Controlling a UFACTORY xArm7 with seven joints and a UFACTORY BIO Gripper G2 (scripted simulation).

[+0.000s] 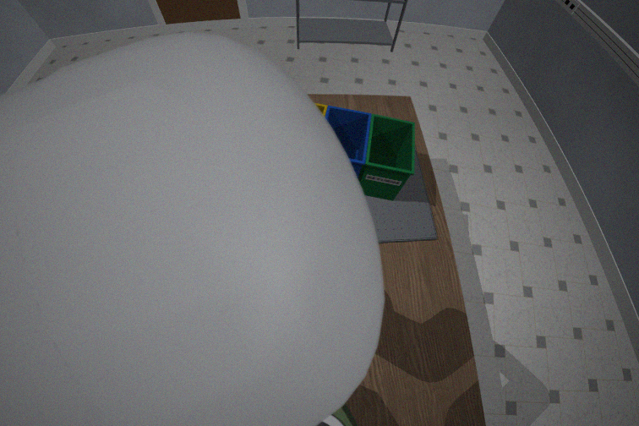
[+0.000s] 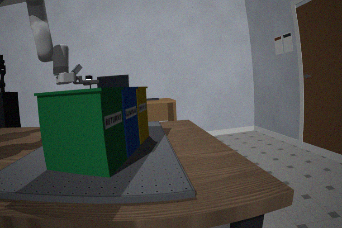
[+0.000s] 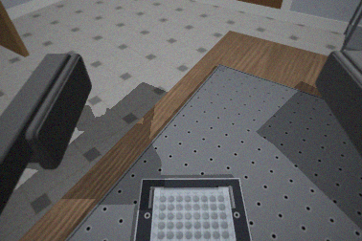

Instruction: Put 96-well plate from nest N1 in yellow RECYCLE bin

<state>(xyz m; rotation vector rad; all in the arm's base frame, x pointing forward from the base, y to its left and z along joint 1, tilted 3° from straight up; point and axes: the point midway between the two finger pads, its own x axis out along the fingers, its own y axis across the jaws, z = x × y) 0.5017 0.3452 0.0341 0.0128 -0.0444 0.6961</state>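
The clear 96-well plate lies 200 mm below my hand. Round my hand: blue bin: 360 mm to the right, 190 mm ahead, 130 mm below; then yellow recycle bin: 230 mm to the right, 200 mm ahead, 130 mm below; then black plate nest N1: 210 mm below.
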